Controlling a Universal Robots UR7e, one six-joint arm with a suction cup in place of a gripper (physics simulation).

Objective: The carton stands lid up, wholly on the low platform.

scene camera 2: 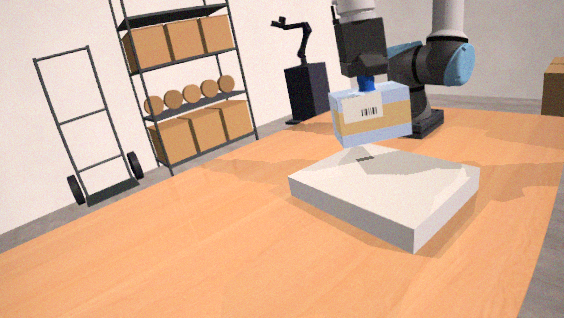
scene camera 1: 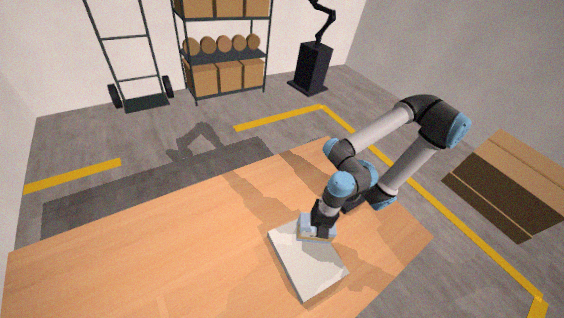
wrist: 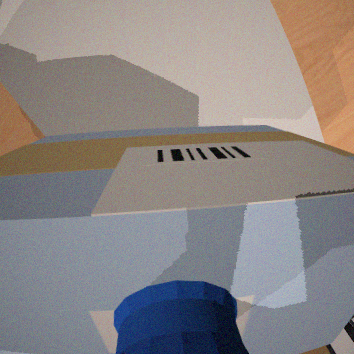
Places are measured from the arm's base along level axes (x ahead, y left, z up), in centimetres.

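Where they show: hand, its tool point: (scene camera 2: 367, 95) (wrist: 172, 284).
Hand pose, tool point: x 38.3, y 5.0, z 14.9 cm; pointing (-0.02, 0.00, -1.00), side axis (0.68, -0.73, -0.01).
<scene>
Things, the pixels of their top centre, and the offset from my tool point. Level surfaces: height alone.
- carton, centre of its top: (wrist: 171, 335) (scene camera 2: 366, 88) (scene camera 1: 318, 222) dx -0.5, dy -0.2, dz +1.4 cm
- low platform, centre of its top: (wrist: 169, 93) (scene camera 2: 379, 172) (scene camera 1: 307, 251) dx +4.7, dy +3.4, dz -14.7 cm
- wooden table, height of its surface: dz -19.5 cm
The carton (scene camera 1: 306, 221) (scene camera 2: 395, 117) (wrist: 75, 260) is pale blue with a tan band and a white barcode label on one side. It hangs from my suction cup, slightly tilted, with a pale tape patch on its upper face around the cup. My gripper (scene camera 1: 322, 227) (scene camera 2: 366, 90) (wrist: 177, 295), a blue suction cup, is shut on the carton's upper face. The low platform (scene camera 1: 310, 275) (scene camera 2: 380, 195) (wrist: 240, 60) is a pale grey slab. The carton is at its end nearest the arm base, its underside seemingly raised above the slab. The exact gap and overhang are hard to tell.
The platform lies on the wooden table (scene camera 1: 150, 235) (scene camera 2: 200, 250). The arm's base (scene camera 2: 425, 122) stands behind the carton. A large cardboard box (scene camera 1: 505, 185) is on the floor at the right. A shelf rack (scene camera 1: 225, 56), a hand truck (scene camera 1: 146, 102) and a black pedestal (scene camera 1: 312, 67) stand at the back.
</scene>
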